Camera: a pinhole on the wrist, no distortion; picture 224 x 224 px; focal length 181.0 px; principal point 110.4 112.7 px. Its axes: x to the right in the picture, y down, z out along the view. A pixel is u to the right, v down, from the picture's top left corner.
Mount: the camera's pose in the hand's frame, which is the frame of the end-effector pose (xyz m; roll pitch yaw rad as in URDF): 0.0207 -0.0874 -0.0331 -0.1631 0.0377 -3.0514
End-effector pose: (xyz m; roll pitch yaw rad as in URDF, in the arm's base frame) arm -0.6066 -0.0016 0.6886 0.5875 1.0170 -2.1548
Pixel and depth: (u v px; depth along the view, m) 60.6 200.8 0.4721
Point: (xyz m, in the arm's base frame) -1.1593 0.1369 0.6160
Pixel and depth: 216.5 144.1 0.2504
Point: -0.8216 0.1540 0.8308
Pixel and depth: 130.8 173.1 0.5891
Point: -1.1995 0.1966 0.8354
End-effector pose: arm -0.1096 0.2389 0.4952 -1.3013 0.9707 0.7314
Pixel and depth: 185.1 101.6 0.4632
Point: -0.2707 0.5849 0.7926
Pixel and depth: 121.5 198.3 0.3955
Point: -0.0030 0.6351 0.7240
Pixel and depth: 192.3 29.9 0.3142
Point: -0.3022 0.4438 0.6622
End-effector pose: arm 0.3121 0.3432 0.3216 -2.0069 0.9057 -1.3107
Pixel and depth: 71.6 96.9 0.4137
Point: 0.6973 0.4335 0.2085
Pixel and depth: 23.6 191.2 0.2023
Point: 0.5717 0.2423 0.2966
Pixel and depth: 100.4 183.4 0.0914
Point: 0.4382 0.2760 0.3636
